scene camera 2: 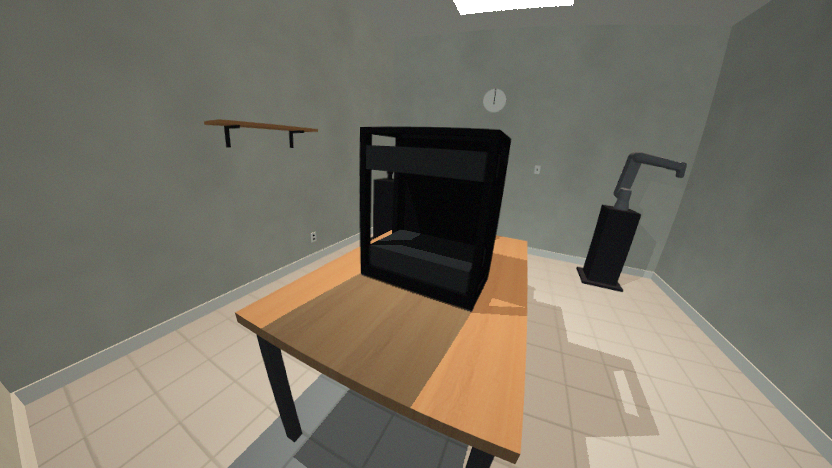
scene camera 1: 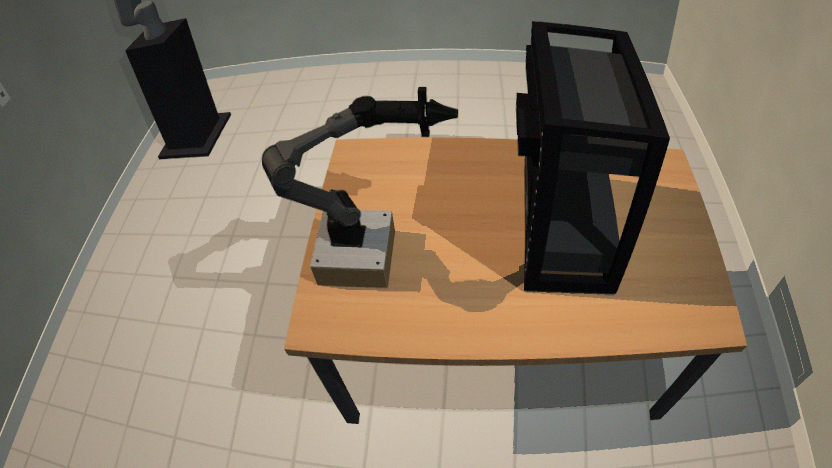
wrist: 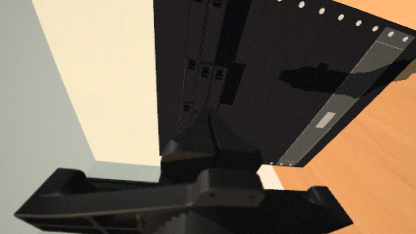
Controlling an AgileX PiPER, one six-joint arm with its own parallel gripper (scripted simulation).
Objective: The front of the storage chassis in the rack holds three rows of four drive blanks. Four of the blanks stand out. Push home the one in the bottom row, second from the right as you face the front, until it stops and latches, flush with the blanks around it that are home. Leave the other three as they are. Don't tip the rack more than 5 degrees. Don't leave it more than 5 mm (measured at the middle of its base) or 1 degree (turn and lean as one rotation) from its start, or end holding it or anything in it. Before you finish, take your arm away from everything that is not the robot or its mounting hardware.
Labels:
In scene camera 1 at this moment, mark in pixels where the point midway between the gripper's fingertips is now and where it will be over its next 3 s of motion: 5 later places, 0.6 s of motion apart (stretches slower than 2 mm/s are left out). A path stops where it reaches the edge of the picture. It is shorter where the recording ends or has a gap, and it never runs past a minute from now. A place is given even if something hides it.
My gripper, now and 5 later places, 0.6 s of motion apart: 457,113; 487,115; 512,117; 516,117; 520,117; 524,117

